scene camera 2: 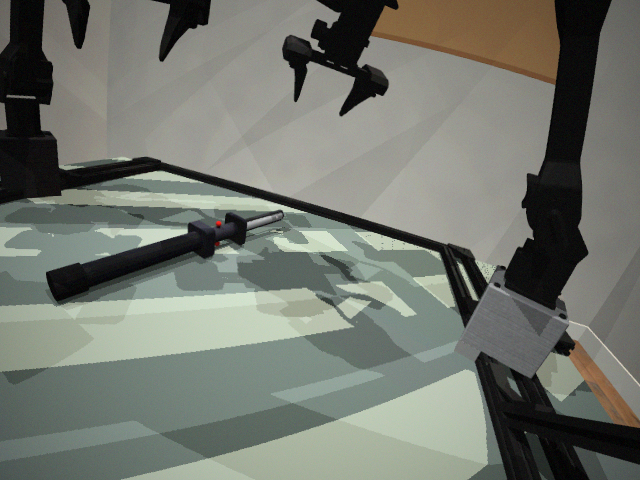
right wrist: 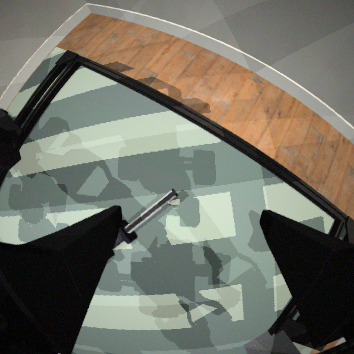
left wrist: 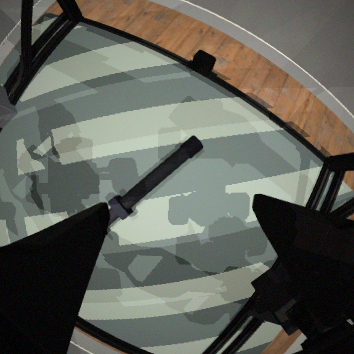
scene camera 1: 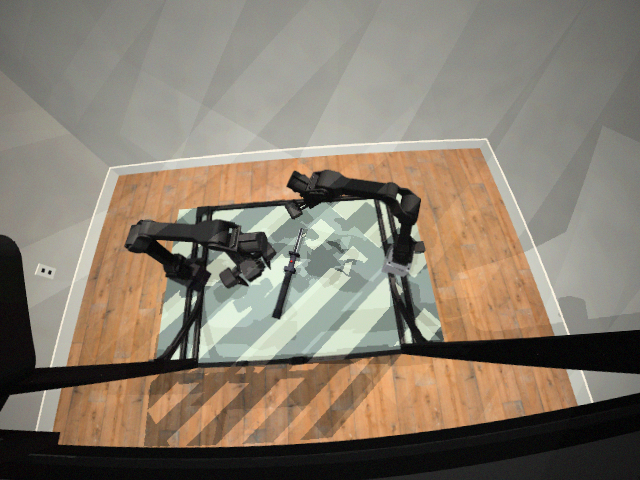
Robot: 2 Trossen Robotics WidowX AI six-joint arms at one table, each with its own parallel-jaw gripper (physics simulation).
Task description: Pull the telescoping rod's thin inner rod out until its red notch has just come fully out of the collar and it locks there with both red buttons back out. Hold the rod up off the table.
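The telescoping rod lies on the table, its thick black outer tube (scene camera 1: 282,294) (scene camera 2: 139,257) (left wrist: 155,179) toward the front left in scene camera 2. A square-flanged collar (scene camera 2: 235,228) (right wrist: 129,235) sits at its other end. Two red buttons (scene camera 2: 218,223) stick out between the flanges. The thin silver inner rod (scene camera 1: 299,238) (scene camera 2: 266,219) (right wrist: 152,211) projects a short way from the collar; no red notch shows on it. My left gripper (scene camera 1: 258,276) (scene camera 2: 120,53) (left wrist: 182,205) is open, above the table left of the rod. My right gripper (scene camera 2: 318,107) (right wrist: 193,215) is open, high beyond the inner rod's tip.
A black frame (scene camera 1: 299,360) (scene camera 2: 330,210) borders the green-and-grey patterned table (scene camera 1: 341,330) (scene camera 2: 361,444). The right arm's silver base block (scene camera 2: 514,330) stands at the right edge. The left arm's base (scene camera 2: 28,162) stands at the left edge.
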